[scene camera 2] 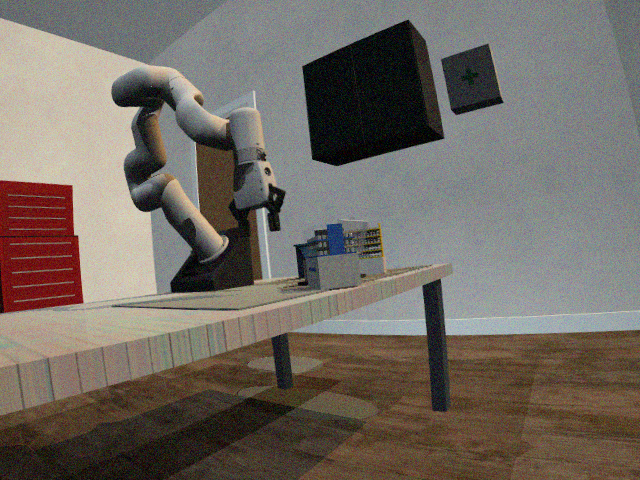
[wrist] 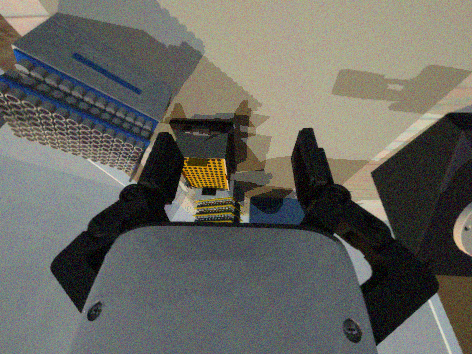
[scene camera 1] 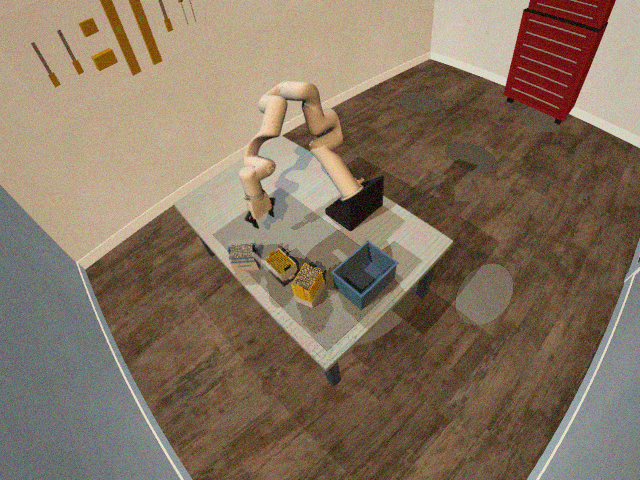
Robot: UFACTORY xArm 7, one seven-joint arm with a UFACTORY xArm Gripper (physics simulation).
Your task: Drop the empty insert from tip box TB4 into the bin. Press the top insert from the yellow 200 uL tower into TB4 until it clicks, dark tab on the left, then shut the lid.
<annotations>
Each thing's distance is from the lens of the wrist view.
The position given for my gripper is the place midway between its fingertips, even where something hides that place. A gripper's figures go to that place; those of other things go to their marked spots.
my gripper (wrist: 234, 144): 0.12 m
yellow perforated insert (wrist: 209, 174): 0.32 m
</annotations>
